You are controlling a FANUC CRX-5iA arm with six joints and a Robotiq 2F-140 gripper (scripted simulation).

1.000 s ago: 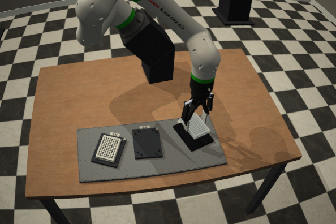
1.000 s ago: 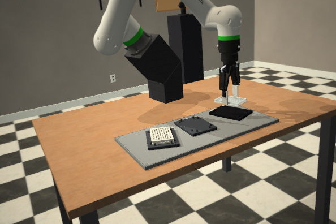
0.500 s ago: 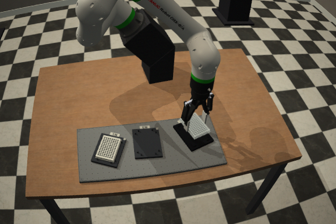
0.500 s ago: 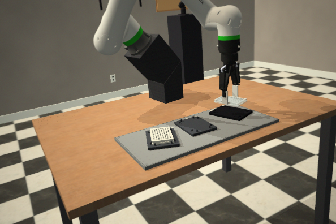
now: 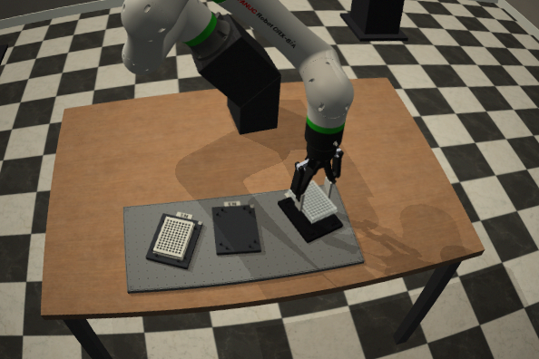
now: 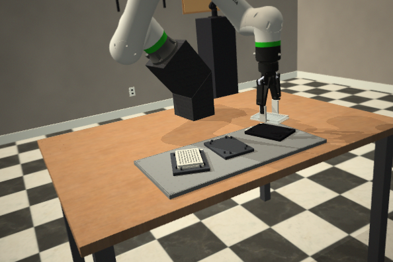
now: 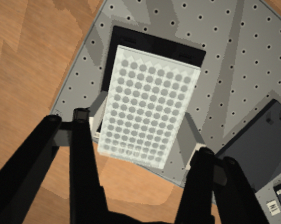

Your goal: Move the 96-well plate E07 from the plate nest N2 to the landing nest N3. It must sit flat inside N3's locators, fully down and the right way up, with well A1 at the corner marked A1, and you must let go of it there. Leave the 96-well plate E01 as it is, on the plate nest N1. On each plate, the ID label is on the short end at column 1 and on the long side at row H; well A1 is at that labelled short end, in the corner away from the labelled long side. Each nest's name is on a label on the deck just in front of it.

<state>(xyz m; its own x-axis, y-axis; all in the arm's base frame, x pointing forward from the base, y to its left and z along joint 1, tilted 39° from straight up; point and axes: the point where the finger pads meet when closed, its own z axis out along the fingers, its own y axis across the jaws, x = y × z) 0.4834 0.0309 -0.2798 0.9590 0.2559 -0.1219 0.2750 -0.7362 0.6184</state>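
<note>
Now: hand 2 cm above the plate. From my hand the other things lie so: landing nest N3 (22 cm to the right, 8 cm below, 1 cm ahead); N2 label (9 cm below, 9 cm behind, 3 cm to the right); plate nest N2 (8 cm below).
</note>
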